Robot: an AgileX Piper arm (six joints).
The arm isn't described. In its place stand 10 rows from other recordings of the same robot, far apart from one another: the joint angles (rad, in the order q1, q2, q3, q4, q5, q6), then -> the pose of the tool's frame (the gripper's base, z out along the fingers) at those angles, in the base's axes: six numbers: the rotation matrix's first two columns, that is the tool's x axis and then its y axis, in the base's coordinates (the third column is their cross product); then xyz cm.
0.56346 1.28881 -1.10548 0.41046 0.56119 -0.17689 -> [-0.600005, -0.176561, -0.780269, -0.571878, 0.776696, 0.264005, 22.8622, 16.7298, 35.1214]
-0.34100 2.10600 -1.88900 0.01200 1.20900 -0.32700 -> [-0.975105, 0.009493, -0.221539, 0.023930, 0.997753, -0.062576, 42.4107, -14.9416, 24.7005]
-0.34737 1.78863 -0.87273 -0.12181 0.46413 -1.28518 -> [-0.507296, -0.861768, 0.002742, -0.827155, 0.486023, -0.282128, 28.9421, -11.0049, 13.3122]
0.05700 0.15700 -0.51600 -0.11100 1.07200 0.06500 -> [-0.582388, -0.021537, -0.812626, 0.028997, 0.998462, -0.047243, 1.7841, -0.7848, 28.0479]
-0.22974 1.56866 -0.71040 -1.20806 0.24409 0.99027 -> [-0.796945, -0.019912, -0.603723, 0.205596, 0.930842, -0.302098, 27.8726, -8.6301, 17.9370]
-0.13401 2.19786 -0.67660 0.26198 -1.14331 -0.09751 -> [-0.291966, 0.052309, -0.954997, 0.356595, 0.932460, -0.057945, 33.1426, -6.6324, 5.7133]
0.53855 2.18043 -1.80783 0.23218 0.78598 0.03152 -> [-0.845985, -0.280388, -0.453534, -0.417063, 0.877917, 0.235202, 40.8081, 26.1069, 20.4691]
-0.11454 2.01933 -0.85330 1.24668 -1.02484 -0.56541 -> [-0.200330, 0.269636, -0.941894, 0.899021, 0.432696, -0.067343, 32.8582, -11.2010, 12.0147]
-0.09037 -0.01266 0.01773 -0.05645 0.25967 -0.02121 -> [-0.182899, -0.059427, -0.981334, 0.090855, 0.992878, -0.077060, 5.4457, -0.6258, 18.4486]
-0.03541 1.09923 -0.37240 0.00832 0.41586 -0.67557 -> [-0.703605, -0.594845, -0.388715, -0.512116, 0.803717, -0.302947, 16.5168, -0.5545, 18.0908]
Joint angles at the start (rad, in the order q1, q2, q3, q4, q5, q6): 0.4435 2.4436 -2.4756 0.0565 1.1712 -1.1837
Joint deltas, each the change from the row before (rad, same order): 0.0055 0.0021 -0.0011 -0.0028 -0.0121 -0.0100; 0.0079 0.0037 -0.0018 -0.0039 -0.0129 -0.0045; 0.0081 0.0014 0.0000 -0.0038 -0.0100 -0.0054; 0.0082 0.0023 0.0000 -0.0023 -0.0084 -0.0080; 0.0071 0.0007 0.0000 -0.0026 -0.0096 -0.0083; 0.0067 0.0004 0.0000 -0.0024 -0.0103 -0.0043; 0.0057 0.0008 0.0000 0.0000 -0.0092 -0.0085; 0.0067 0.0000 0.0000 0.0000 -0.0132 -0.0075; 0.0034 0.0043 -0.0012 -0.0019 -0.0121 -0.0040; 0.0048 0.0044 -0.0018 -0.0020 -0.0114 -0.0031; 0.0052 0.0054 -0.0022 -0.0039 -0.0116 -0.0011
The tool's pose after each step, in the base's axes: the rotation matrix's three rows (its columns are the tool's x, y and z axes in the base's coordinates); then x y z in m. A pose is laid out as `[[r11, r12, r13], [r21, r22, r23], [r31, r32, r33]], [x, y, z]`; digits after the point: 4 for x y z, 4 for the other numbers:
[[0.1186, -0.8931, 0.4339], [-0.9646, 0.0000, 0.2636], [-0.2355, -0.4498, -0.8615]], [0.4790, 0.2358, 0.2474]
[[0.1318, -0.8873, 0.4420], [-0.9634, -0.0098, 0.2678], [-0.2333, -0.4611, -0.8561]], [0.4787, 0.2399, 0.2465]
[[0.1457, -0.8821, 0.4480], [-0.9622, -0.0211, 0.2714], [-0.2300, -0.4706, -0.8518]], [0.4777, 0.2439, 0.2462]
[[0.1615, -0.8776, 0.4514], [-0.9607, -0.0351, 0.2755], [-0.2259, -0.4782, -0.8487]], [0.4766, 0.2481, 0.2454]
[[0.1769, -0.8715, 0.4573], [-0.9588, -0.0478, 0.2799], [-0.2221, -0.4880, -0.8441]], [0.4757, 0.2516, 0.2455]
[[0.1886, -0.8656, 0.4639], [-0.9569, -0.0559, 0.2848], [-0.2206, -0.4976, -0.8389]], [0.4748, 0.2550, 0.2458]
[[0.2027, -0.8599, 0.4685], [-0.9545, -0.0666, 0.2907], [-0.2187, -0.5061, -0.8343]], [0.4741, 0.2581, 0.2458]
[[0.2175, -0.8519, 0.4763], [-0.9513, -0.0758, 0.2988], [-0.2185, -0.5181, -0.8269]], [0.4732, 0.2617, 0.2465]
[[0.2254, -0.8463, 0.4827], [-0.9498, -0.0805, 0.3024], [-0.2170, -0.5267, -0.8219]], [0.4737, 0.2639, 0.2451]
[[0.2339, -0.8406, 0.4885], [-0.9480, -0.0856, 0.3065], [-0.2158, -0.5348, -0.8169]], [0.4738, 0.2667, 0.2438]
[[0.2410, -0.8350, 0.4947], [-0.9467, -0.0900, 0.3093], [-0.2137, -0.5428, -0.8122]], [0.4739, 0.2696, 0.2422]

